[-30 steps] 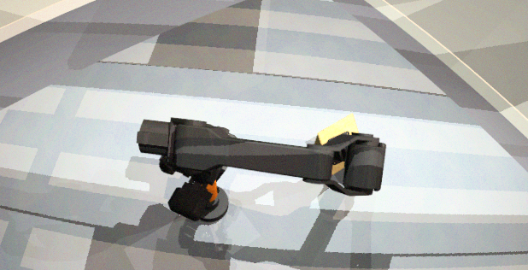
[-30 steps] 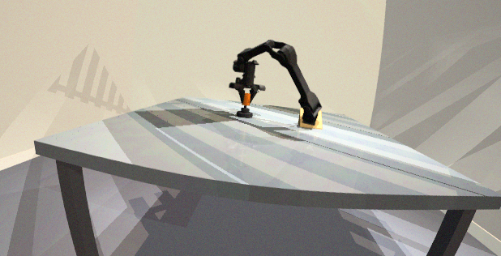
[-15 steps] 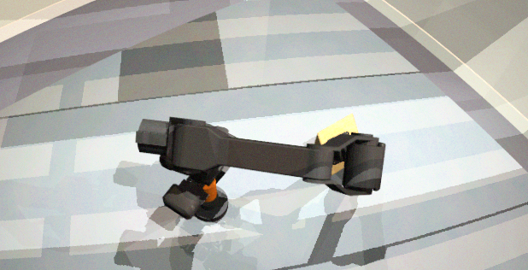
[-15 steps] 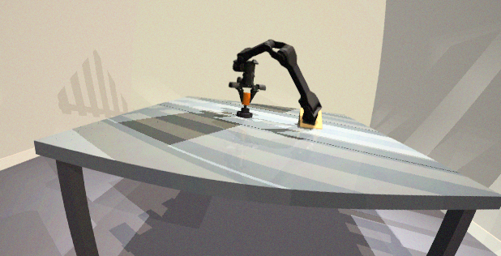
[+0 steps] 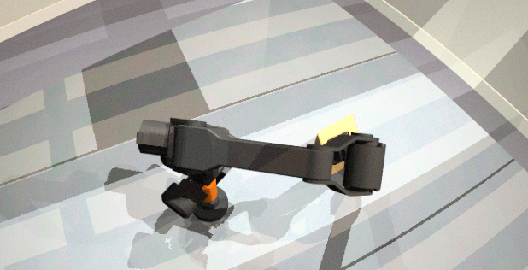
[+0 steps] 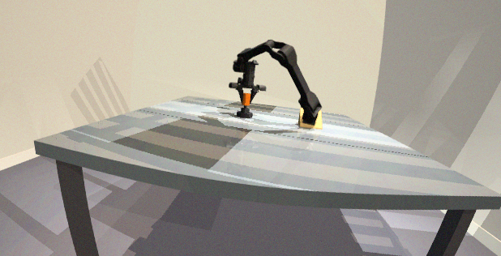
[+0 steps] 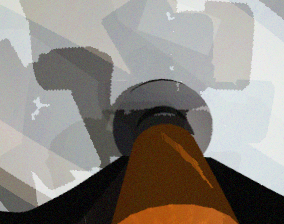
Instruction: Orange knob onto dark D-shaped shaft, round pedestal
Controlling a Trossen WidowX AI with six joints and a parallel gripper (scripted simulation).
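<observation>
The orange knob is 20 mm above my gripper tip. From my gripper tip the other things lie so: pedestal: 40 mm below.
</observation>
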